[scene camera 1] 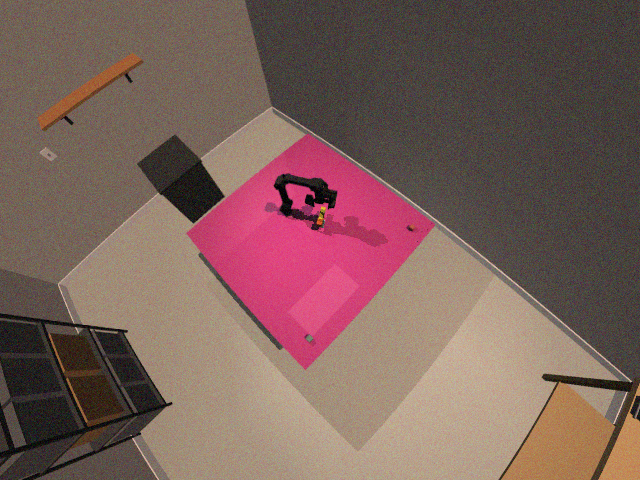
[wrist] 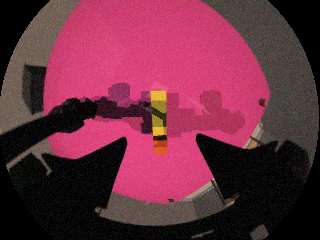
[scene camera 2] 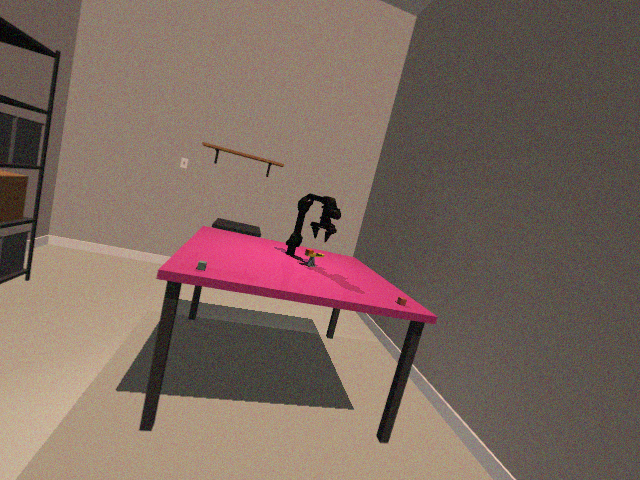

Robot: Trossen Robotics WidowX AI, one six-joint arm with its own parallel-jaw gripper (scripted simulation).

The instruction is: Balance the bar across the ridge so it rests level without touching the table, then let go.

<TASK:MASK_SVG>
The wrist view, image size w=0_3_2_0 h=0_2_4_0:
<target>gripper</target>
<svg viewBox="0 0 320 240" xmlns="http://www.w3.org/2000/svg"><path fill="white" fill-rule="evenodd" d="M311 167L308 151L296 147L291 140L283 141L276 155L273 151L277 140L263 147L244 149L197 133L196 144L224 201L236 193L239 197L231 207L205 219L159 227L107 220L95 213L96 207L107 209L128 147L125 136L81 159L41 153L51 171L49 175L45 175L48 169L32 153L8 171L33 219L55 240L253 240L249 233L260 224L265 225L269 235L288 215L303 191ZM213 229L212 233L209 233L209 235L192 239L193 236L203 235L201 232Z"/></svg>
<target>bar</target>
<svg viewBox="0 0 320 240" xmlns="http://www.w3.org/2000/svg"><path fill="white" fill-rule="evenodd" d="M151 91L153 149L155 149L155 155L168 155L167 91Z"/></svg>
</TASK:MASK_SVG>
